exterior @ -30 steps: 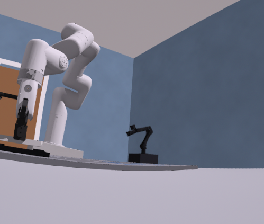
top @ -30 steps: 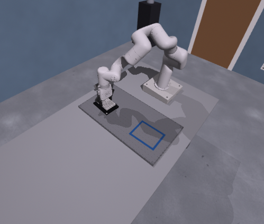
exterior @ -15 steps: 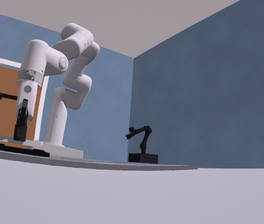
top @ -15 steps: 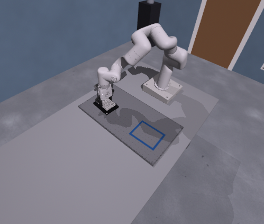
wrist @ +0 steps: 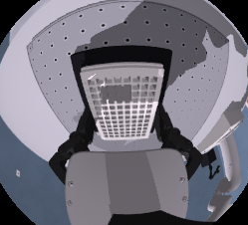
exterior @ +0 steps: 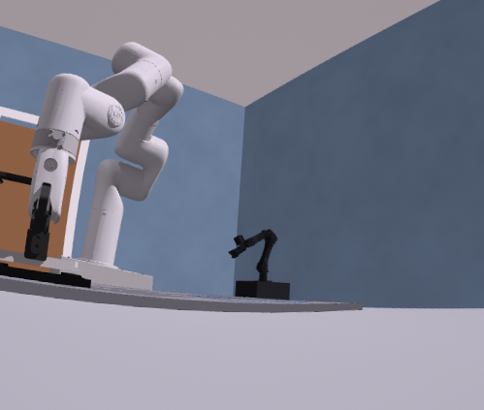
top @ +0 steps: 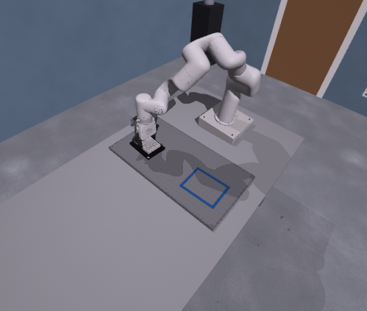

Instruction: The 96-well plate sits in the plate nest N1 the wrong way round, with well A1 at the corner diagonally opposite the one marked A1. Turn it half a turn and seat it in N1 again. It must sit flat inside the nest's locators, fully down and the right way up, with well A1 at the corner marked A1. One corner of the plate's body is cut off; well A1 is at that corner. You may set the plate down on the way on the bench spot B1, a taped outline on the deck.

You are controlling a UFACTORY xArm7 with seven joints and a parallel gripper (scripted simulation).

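Now: hand 30 mm above the black plate nest N1. Also, from my hand: white 96-well plate 10 mm below.
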